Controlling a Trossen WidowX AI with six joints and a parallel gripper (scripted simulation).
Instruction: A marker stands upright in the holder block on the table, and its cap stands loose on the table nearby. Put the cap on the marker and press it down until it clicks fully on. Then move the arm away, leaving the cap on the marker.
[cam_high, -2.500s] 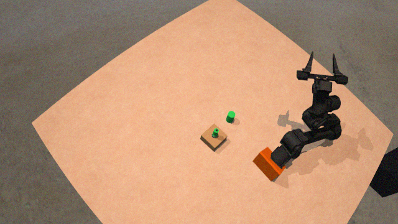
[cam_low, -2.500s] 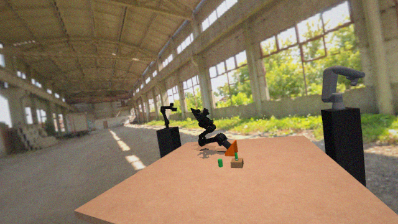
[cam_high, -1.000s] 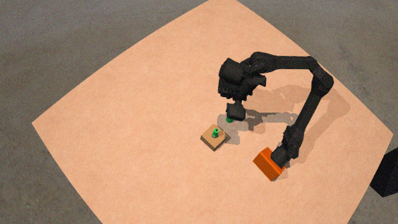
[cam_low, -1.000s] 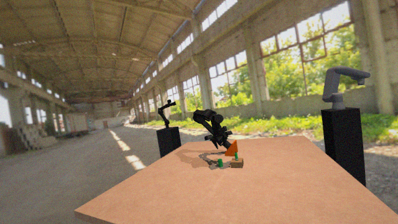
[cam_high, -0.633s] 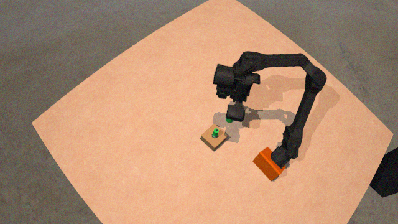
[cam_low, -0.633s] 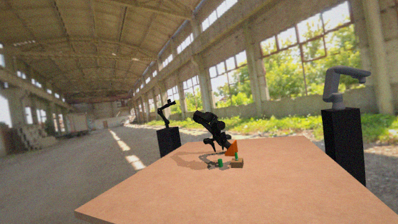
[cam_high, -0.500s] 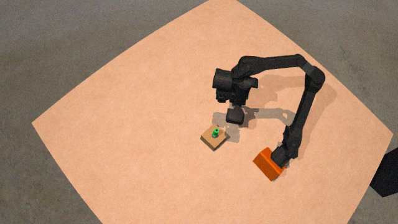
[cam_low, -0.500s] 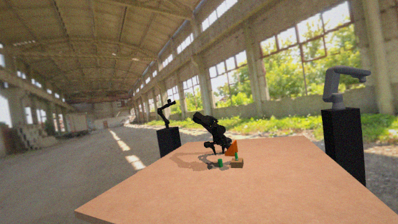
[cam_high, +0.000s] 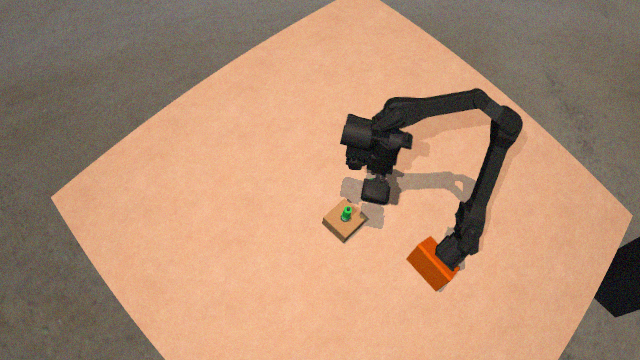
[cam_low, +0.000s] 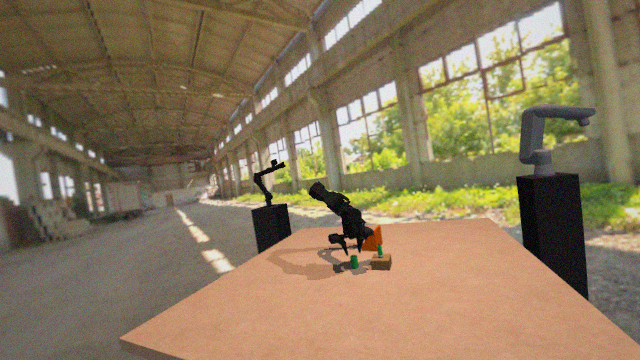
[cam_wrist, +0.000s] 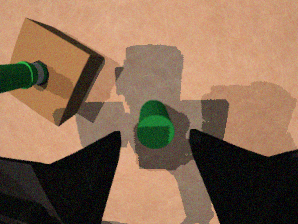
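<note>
Now: the green cap 30 mm below my gripper tip. The rest, counted from my gripper tip: holder block (110 mm to the left, 40 mm below, 10 mm behind).
</note>
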